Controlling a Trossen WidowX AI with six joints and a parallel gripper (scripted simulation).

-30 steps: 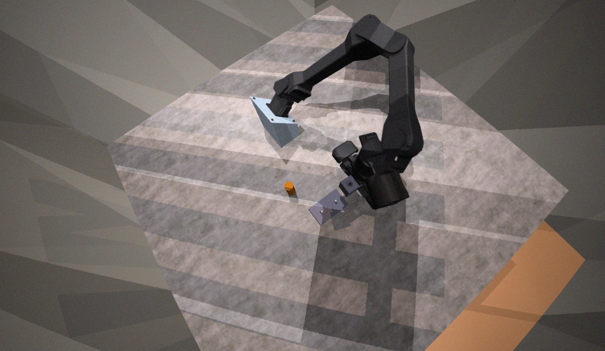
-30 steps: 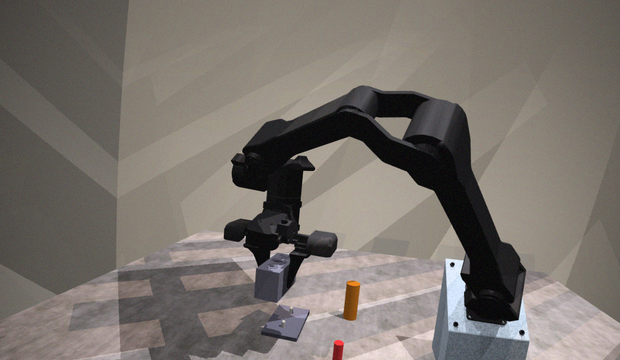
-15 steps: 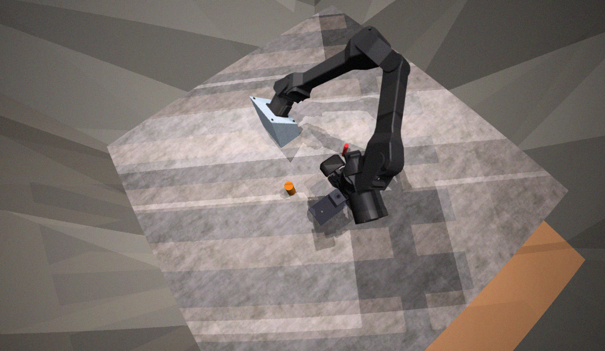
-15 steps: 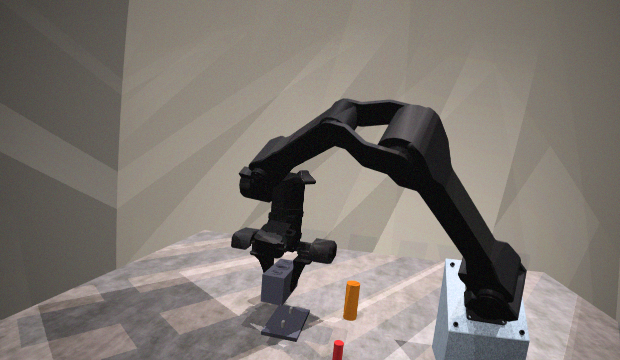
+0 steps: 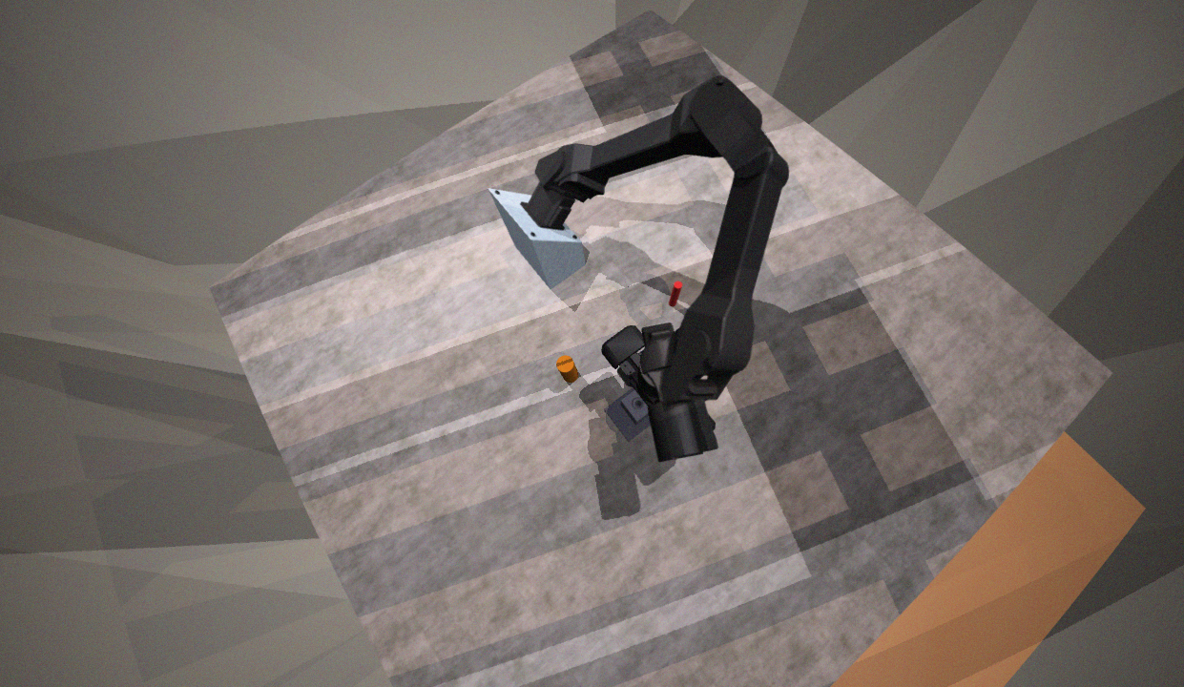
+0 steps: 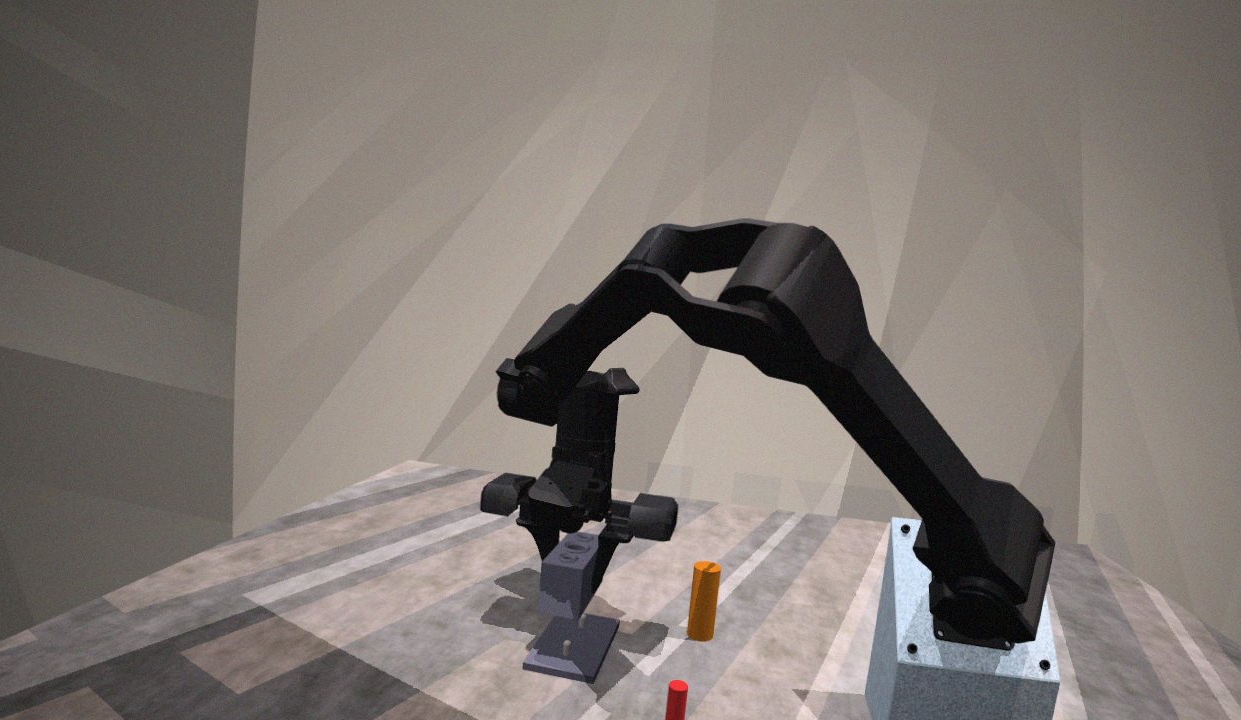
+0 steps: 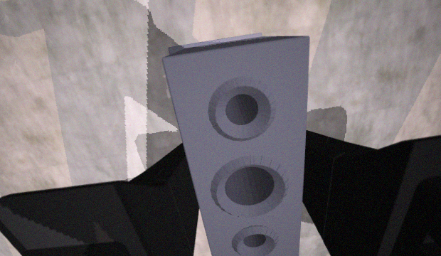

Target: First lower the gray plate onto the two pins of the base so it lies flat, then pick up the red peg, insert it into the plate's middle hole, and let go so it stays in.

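Now: the base 60 mm below my gripper tip and 10 mm to the right of it. The rest, counted from my gripper tip: orange cylinder: 130 mm behind, 80 mm to the right, 30 mm below; then red peg: 160 mm to the left, 120 mm behind, 30 mm below; then gray plate: 30 mm above.
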